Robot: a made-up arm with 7 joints. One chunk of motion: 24 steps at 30 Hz.
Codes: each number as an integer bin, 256 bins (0 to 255) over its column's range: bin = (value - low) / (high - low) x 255, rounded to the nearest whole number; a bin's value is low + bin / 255 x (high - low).
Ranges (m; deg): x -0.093..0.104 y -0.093..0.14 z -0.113..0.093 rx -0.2..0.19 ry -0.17..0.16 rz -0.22..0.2
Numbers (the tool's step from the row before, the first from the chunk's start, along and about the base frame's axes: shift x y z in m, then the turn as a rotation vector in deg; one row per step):
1: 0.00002 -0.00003 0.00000 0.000 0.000 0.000
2: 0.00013 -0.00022 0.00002 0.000 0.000 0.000
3: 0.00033 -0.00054 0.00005 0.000 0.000 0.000
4: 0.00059 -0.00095 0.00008 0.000 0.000 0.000
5: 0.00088 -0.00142 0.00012 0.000 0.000 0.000
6: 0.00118 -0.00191 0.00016 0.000 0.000 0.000
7: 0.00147 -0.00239 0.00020 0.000 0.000 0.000
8: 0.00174 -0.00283 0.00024 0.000 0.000 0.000
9: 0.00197 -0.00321 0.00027 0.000 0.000 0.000
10: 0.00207 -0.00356 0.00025 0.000 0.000 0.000
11: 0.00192 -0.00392 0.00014 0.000 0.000 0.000
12: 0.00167 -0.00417 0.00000 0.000 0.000 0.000
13: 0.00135 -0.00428 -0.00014 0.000 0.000 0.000
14: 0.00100 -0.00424 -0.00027 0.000 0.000 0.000
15: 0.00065 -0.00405 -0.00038 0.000 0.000 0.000
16: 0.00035 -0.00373 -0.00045 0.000 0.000 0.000
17: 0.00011 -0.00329 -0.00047 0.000 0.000 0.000
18: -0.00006 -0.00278 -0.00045 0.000 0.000 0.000
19: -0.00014 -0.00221 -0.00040 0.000 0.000 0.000
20: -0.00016 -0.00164 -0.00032 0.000 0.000 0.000
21: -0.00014 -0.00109 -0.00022 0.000 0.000 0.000
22: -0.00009 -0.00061 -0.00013 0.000 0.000 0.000
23: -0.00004 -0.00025 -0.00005 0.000 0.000 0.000
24: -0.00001 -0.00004 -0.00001 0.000 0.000 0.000
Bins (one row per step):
1: 120 102 140 131 131 134
2: 121 102 140 131 131 134
3: 121 101 140 131 131 134
4: 121 101 140 131 131 134
5: 122 100 140 131 131 134
6: 122 100 140 131 131 134
7: 122 99 140 131 131 134
8: 123 99 140 131 131 134
9: 123 98 140 131 131 134
10: 123 98 140 131 131 134
11: 123 97 140 131 131 134
12: 123 97 140 131 131 134
13: 122 97 140 131 131 134
14: 122 97 140 131 131 134
15: 121 97 139 131 131 134
16: 121 98 139 131 131 134
17: 121 98 139 131 131 134
18: 120 99 139 131 131 134
19: 120 99 139 131 131 134
20: 120 100 139 131 131 134
21: 120 101 140 131 131 134
22: 120 101 140 131 131 134
23: 120 102 140 131 131 134
24: 120 102 140 131 131 134

